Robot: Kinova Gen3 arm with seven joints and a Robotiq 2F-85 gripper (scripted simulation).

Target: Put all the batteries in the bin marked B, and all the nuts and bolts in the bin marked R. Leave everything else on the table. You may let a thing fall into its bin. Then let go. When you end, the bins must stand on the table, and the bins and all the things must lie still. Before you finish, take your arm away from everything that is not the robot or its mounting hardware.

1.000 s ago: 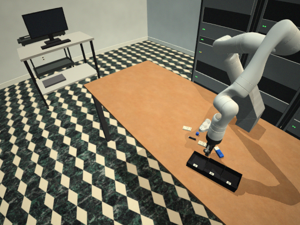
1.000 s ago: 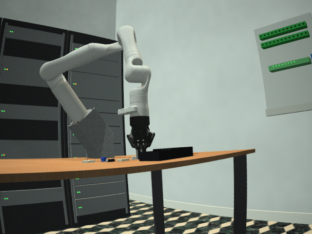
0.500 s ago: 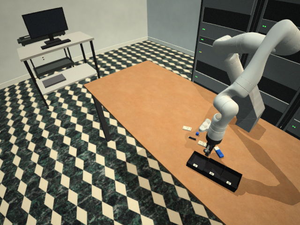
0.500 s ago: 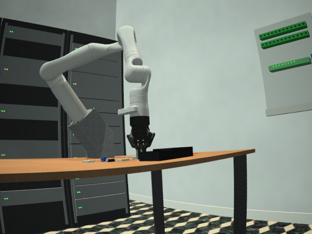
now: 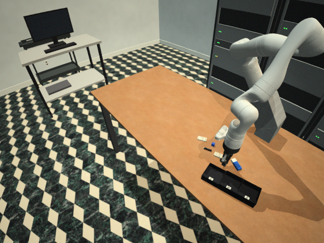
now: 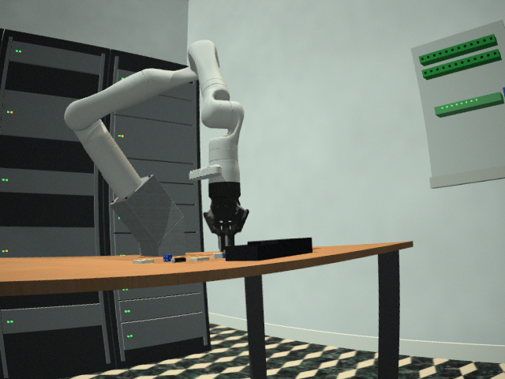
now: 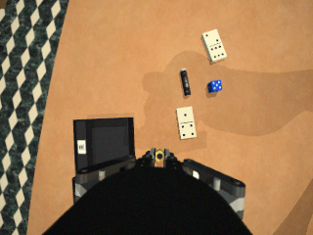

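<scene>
My hand is 120 mm to the left of the black battery, 30 mm past it and 30 mm above it. From my hand the other things lie so: yellow nut 20 mm below; bin 80 mm to the left, 70 mm ahead, 20 mm below; blue-and-white eraser 50 mm behind, 40 mm to the left, 30 mm below.
</scene>
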